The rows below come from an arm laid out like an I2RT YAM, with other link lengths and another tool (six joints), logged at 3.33 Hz.
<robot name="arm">
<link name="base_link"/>
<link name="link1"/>
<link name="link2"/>
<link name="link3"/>
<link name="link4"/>
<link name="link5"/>
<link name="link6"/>
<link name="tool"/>
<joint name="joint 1" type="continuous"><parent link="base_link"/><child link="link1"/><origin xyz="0 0 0.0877" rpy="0 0 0"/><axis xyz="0 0 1"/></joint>
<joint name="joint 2" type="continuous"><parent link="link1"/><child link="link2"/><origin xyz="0.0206 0.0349 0.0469" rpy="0 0 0"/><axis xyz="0 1 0"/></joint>
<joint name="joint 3" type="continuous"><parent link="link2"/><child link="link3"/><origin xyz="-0.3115 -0.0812 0" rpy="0 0 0"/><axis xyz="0 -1 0"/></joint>
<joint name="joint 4" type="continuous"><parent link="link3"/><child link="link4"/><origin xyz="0.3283 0.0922 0.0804" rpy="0 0 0"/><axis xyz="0 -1 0"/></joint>
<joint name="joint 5" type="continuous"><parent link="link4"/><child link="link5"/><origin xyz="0.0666 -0.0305 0.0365" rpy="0 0 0"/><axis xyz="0 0 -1"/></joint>
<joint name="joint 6" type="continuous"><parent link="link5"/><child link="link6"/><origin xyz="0.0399 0 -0.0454" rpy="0 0 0"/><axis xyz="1 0 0"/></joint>
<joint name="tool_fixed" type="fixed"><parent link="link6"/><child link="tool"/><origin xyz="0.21 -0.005 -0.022" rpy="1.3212 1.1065 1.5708"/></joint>
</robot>
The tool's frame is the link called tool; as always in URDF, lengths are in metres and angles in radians. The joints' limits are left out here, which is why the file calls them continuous.
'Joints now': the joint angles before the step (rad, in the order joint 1, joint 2, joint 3, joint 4, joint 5, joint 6). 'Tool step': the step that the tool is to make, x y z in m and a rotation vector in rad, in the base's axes. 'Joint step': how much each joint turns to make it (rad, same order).
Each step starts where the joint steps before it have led.
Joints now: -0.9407 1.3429 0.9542 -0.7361 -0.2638 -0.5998
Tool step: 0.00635 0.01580 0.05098 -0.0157 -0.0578 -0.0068
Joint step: 0.0234 -0.0899 0.0605 -0.0909 -0.0190 0.0454
